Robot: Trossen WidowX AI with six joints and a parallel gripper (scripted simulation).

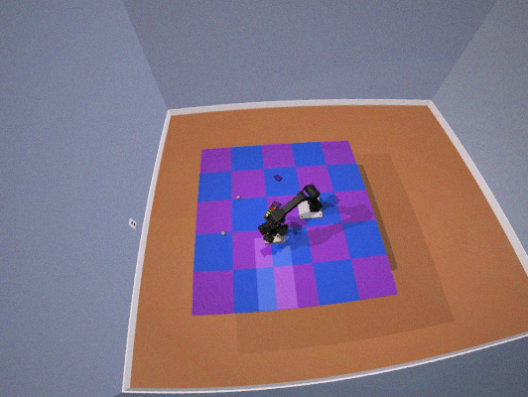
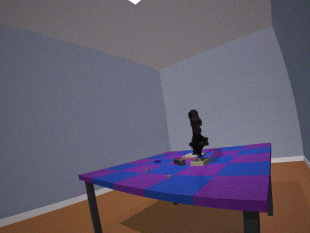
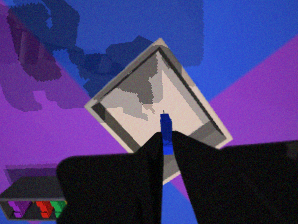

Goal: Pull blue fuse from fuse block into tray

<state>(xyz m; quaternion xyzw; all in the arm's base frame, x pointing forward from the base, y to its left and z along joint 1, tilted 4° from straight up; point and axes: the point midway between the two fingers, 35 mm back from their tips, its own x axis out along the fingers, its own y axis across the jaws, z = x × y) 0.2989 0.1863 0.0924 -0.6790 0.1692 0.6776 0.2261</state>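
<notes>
Right now the blue fuse is 1 cm below my gripper tip. From my gripper tip the other things lie so: beige tray: 6 cm below.
</notes>
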